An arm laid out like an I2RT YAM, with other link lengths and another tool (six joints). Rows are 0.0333 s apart.
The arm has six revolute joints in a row. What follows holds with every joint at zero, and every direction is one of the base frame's.
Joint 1 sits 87.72 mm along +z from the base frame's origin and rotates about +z.
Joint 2 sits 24.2 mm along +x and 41.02 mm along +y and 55.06 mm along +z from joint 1 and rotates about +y.
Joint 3 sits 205.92 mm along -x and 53.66 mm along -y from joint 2 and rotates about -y.
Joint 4 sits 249.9 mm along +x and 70.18 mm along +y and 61.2 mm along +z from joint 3 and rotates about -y.
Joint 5 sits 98.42 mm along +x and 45.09 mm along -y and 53.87 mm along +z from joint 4 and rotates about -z.
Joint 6 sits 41.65 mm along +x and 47.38 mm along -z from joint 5 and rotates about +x.
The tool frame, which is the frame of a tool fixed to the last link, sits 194 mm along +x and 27 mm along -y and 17 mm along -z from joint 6; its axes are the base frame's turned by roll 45.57, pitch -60.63 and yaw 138.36 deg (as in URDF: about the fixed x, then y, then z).
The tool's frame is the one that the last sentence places.
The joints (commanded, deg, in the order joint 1, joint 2, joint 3, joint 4, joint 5, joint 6), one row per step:
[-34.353, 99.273, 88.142, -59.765, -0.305, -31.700]
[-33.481, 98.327, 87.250, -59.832, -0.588, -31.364]
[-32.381, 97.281, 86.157, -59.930, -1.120, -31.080]
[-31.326, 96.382, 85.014, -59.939, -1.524, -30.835]
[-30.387, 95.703, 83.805, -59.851, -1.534, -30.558]
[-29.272, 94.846, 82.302, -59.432, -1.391, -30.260]
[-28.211, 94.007, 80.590, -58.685, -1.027, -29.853]
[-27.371, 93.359, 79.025, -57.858, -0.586, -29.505]
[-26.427, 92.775, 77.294, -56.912, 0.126, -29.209]
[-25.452, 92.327, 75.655, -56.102, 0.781, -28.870]
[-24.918, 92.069, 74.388, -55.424, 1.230, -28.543]
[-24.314, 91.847, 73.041, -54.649, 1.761, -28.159]
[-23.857, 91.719, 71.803, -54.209, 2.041, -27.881]
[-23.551, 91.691, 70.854, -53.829, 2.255, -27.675]
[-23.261, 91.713, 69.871, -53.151, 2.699, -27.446]
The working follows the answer.
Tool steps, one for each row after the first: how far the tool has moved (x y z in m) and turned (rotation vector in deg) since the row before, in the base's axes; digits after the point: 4 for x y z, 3 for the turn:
[0.0015, 0.0082, 0.0005, 0.322, -0.198, 0.647]
[0.0020, 0.0110, -0.0003, 0.581, -0.198, 1.005]
[0.0012, 0.0103, -0.0014, 0.528, -0.024, 0.953]
[-0.0005, 0.0083, -0.0030, 0.314, 0.336, 0.680]
[0.0001, 0.0085, -0.0030, 0.079, 0.225, 0.787]
[-0.0003, 0.0070, -0.0038, -0.129, 0.224, 0.562]
[-0.0006, 0.0049, -0.0040, -0.233, 0.230, 0.374]
[-0.0013, 0.0047, -0.0051, -0.433, 0.446, 0.445]
[-0.0017, 0.0053, -0.0057, -0.305, 0.569, 0.455]
[-0.0020, 0.0029, -0.0049, -0.163, 0.436, 0.090]
[-0.0021, 0.0031, -0.0053, -0.220, 0.475, 0.084]
[-0.0035, 0.0037, -0.0059, 0.095, 0.681, 0.112]
[-0.0028, 0.0025, -0.0049, 0.076, 0.549, 0.050]
[-0.0022, 0.0010, -0.0047, -0.212, 0.437, -0.047]

Tool pose at each row, in the base's axes (x y z in m, rotation vector in deg; rounded; the steps above come from the unrounded poses):
[0.3444, -0.2575, 0.0440, 159.965, 29.383, 51.745]
[0.3460, -0.2493, 0.0446, 160.128, 30.188, 52.306]
[0.3480, -0.2383, 0.0443, 160.509, 31.435, 53.074]
[0.3493, -0.2280, 0.0428, 160.942, 32.655, 53.569]
[0.3487, -0.2197, 0.0398, 161.410, 33.594, 53.409]
[0.3488, -0.2112, 0.0368, 161.594, 34.751, 53.284]
[0.3485, -0.2042, 0.0329, 161.597, 35.640, 53.003]
[0.3479, -0.1993, 0.0289, 161.520, 36.282, 52.621]
[0.3466, -0.1945, 0.0238, 161.395, 37.111, 51.843]
[0.3449, -0.1892, 0.0182, 161.453, 37.933, 50.973]
[0.3429, -0.1863, 0.0133, 161.577, 38.163, 50.304]
[0.3408, -0.1832, 0.0080, 161.671, 38.403, 49.548]
[0.3374, -0.1795, 0.0020, 162.166, 38.634, 48.697]
[0.3345, -0.1770, -0.0028, 162.565, 38.761, 48.002]
[0.3324, -0.1760, -0.0075, 162.647, 38.795, 47.277]

